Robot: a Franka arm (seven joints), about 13 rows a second.
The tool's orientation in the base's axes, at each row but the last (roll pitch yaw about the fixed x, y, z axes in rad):
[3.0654, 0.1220, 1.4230]
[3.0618, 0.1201, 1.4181]
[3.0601, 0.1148, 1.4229]
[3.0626, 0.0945, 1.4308]
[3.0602, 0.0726, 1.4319]
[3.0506, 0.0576, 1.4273]
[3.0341, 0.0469, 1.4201]
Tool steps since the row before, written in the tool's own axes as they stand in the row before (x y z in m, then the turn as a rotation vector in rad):
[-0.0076, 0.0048, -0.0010, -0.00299, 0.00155, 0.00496]
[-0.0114, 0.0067, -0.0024, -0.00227, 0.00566, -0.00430]
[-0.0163, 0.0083, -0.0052, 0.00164, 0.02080, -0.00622]
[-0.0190, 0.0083, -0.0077, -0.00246, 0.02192, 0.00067]
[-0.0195, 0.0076, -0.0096, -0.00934, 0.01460, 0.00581]
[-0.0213, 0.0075, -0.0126, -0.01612, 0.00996, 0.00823]
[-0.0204, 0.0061, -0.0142, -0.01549, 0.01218, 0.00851]
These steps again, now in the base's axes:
[0.0036, -0.0080, 0.0023, 0.00138, -0.00380, -0.00443]
[0.0047, -0.0118, 0.0043, 0.00498, -0.00247, 0.00498]
[0.0055, -0.0165, 0.0077, 0.02038, -0.00047, 0.00765]
[0.0051, -0.0190, 0.0101, 0.02136, -0.00538, 0.00129]
[0.0041, -0.0195, 0.0116, 0.01354, -0.01164, -0.00391]
[0.0033, -0.0212, 0.0144, 0.00820, -0.01787, -0.00635]
[0.0015, -0.0201, 0.0157, 0.01050, -0.01758, -0.00642]

